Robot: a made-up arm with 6 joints. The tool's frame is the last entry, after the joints. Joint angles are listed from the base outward.
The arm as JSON. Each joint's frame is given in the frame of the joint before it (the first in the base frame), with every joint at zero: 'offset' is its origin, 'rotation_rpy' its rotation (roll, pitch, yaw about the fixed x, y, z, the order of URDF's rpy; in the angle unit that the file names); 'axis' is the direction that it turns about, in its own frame. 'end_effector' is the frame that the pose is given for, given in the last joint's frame.
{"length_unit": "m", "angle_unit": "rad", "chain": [
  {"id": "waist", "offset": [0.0, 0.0, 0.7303], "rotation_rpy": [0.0, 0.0, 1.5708], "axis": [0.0, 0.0, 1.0]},
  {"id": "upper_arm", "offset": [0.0, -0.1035, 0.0], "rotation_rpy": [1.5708, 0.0, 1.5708], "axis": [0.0, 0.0, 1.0]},
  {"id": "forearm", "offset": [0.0, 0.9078, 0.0], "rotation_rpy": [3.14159, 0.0, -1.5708], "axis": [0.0, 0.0, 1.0]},
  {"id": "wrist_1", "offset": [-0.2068, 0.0, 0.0], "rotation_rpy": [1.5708, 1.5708, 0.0], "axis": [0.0, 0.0, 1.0]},
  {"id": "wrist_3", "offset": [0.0, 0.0, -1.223], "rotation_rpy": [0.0, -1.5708, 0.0], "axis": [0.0, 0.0, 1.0]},
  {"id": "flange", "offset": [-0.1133, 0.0, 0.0], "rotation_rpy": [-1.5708, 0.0, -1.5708], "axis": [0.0, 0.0, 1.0]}
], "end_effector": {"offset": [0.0, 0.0, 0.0], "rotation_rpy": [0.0, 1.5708, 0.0]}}
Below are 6 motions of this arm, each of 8 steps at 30 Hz.
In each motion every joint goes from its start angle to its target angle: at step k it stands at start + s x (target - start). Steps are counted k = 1, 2, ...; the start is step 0. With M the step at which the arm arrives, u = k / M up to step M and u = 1 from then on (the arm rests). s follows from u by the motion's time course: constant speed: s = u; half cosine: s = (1 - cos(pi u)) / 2; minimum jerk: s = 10 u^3 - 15 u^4 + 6 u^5.
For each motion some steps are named. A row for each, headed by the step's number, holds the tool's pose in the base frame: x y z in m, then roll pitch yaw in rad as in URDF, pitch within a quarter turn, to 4 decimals.
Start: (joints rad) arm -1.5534 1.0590 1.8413 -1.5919 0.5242 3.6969
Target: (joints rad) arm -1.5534 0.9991 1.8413 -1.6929 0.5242 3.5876
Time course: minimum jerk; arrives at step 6
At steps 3, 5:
3: -0.0280 -1.6436 2.2967 -1.5372 -0.6482 -2.2301
5: -0.0284 -1.6014 2.3372 -1.4335 -0.6500 -2.2277

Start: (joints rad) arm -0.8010 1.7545 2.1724 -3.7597 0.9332 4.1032
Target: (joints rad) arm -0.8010 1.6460 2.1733 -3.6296 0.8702 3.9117
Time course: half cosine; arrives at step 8
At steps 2, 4, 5, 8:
2: 1.5084 -1.4829 1.2415 -0.3572 0.3518 -0.3011
4: 1.4920 -1.4722 1.3186 -0.3512 0.3172 -0.3524
5: 1.4822 -1.4654 1.3602 -0.3466 0.2970 -0.3792
8: 1.4651 -1.4532 1.4269 -0.3372 0.2621 -0.4208

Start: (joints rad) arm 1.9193 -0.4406 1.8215 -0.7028 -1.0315 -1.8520
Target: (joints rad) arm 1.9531 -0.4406 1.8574 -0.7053 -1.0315 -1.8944
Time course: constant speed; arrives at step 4
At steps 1, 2, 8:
1: 0.3641 -1.1564 2.4456 1.0612 -0.9517 -3.0809
2: 0.3767 -1.1608 2.4372 1.0568 -0.9538 -3.0598
8: 0.4021 -1.1689 2.4202 1.0476 -0.9579 -3.0171

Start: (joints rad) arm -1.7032 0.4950 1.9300 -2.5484 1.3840 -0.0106
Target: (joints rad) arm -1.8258 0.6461 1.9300 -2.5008 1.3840 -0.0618
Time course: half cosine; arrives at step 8
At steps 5, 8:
5: -0.2357 -0.7657 2.7159 3.0477 0.0091 -2.4015
8: -0.2887 -0.8438 2.6816 3.0332 0.0448 -2.4544

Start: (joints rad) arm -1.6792 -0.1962 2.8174 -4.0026 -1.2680 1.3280
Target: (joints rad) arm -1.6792 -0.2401 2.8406 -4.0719 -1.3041 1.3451
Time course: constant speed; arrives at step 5
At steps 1, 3, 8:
1: 0.0645 1.3616 1.4882 -0.1297 0.6138 2.5779
3: 0.0633 1.3717 1.4524 -0.0832 0.6049 2.6223
8: 0.0621 1.3809 1.4167 -0.0378 0.5936 2.6653

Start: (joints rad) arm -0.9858 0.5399 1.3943 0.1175 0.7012 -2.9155
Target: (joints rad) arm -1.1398 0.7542 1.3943 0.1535 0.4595 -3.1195
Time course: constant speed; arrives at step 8
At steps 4, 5, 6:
4: 0.7054 -1.2497 2.5470 2.6187 -1.3127 -0.7683
5: 0.7053 -1.3086 2.5097 2.6954 -1.2579 -0.8428
6: 0.7026 -1.3669 2.4709 2.7560 -1.2024 -0.9013

